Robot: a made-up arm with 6 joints. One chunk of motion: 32 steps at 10 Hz.
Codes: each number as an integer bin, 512 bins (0 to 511) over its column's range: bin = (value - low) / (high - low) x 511, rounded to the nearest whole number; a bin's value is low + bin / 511 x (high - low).
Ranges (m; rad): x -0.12..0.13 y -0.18..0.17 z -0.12..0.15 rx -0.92..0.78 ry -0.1..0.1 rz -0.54..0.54
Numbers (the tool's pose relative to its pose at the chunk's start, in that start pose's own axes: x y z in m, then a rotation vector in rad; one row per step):
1: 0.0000 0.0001 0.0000 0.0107 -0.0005 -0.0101
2: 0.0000 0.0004 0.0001 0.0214 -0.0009 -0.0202
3: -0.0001 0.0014 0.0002 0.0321 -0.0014 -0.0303
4: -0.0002 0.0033 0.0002 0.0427 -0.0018 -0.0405
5: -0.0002 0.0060 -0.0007 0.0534 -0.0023 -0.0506
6: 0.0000 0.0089 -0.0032 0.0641 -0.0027 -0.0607
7: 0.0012 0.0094 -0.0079 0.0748 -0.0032 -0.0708
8: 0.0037 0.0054 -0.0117 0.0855 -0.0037 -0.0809
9: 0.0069 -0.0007 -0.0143 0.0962 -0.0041 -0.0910
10: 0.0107 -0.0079 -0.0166 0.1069 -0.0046 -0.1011
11: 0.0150 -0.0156 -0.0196 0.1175 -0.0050 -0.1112
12: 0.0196 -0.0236 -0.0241 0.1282 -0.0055 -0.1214
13: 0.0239 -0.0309 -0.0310 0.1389 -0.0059 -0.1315
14: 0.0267 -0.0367 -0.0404 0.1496 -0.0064 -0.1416
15: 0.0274 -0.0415 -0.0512 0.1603 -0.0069 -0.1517
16: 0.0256 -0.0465 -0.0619 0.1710 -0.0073 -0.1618
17: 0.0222 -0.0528 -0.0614 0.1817 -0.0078 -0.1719
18: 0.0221 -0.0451 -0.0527 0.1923 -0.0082 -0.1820
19: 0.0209 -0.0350 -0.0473 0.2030 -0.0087 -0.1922
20: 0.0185 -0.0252 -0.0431 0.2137 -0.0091 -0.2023
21: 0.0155 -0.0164 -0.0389 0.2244 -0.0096 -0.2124
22: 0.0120 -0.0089 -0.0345 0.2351 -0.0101 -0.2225
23: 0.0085 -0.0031 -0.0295 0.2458 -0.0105 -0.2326
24: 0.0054 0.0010 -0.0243 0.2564 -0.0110 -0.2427
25: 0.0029 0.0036 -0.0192 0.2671 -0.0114 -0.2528
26: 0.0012 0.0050 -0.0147 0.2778 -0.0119 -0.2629
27: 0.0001 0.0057 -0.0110 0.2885 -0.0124 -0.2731
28: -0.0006 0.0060 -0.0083 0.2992 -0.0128 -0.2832
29: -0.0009 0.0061 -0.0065 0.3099 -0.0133 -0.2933
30: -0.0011 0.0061 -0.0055 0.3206 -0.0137 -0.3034
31: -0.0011 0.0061 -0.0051 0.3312 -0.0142 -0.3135
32: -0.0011 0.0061 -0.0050 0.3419 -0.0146 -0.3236
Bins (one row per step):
1: 245 263 227 280 254 251
2: 245 263 227 283 253 246
3: 245 265 227 286 252 241
4: 245 268 227 289 251 236
5: 245 272 226 293 250 232
6: 245 276 221 296 249 227
7: 248 277 212 299 247 222
8: 253 271 205 302 246 217
9: 259 262 200 305 245 212
10: 267 251 196 309 244 208
11: 276 240 190 312 243 203
12: 285 228 181 315 241 198
13: 294 218 168 318 240 193
14: 300 209 151 322 239 189
15: 301 202 130 325 238 184
16: 298 195 110 328 237 179
17: 291 186 111 331 236 174
18: 290 197 127 334 235 169
19: 288 212 138 338 233 165
20: 283 226 146 341 232 160
21: 277 239 153 344 231 155
22: 270 250 162 347 230 150
23: 263 258 171 350 229 145
24: 256 264 181 354 227 141
25: 251 268 191 357 226 136
26: 248 270 199 360 225 131
27: 245 271 206 363 224 126
28: 244 272 211 366 223 122
29: 243 272 215 370 222 117
30: 243 272 217 373 220 112
31: 243 272 217 376 219 107
32: 243 272 218 379 218 102

